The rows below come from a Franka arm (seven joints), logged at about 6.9 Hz.
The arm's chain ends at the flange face. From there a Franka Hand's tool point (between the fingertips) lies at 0.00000 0.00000 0.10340 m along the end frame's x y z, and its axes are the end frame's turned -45 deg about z.
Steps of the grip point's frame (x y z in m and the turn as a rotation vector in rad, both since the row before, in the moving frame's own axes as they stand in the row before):
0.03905, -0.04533, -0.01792, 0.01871, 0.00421, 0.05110
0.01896, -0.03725, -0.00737, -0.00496, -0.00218, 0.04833
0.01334, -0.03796, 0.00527, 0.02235, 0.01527, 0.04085
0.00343, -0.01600, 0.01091, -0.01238, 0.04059, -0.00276
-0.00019, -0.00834, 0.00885, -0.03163, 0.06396, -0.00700
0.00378, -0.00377, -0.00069, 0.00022, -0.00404, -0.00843
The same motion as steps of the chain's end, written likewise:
-0.00342, -0.05796, -0.01790, 0.01621, -0.01025, 0.05110
-0.01312, -0.04027, -0.00737, -0.00505, 0.00197, 0.04833
-0.01695, -0.03351, 0.00531, 0.02660, -0.00501, 0.04085
-0.01276, -0.01167, 0.01100, 0.01995, 0.03746, -0.00276
-0.01301, -0.00338, 0.00911, 0.02286, 0.06759, -0.00700
0.00032, -0.00562, -0.00069, -0.00270, -0.00301, -0.00843

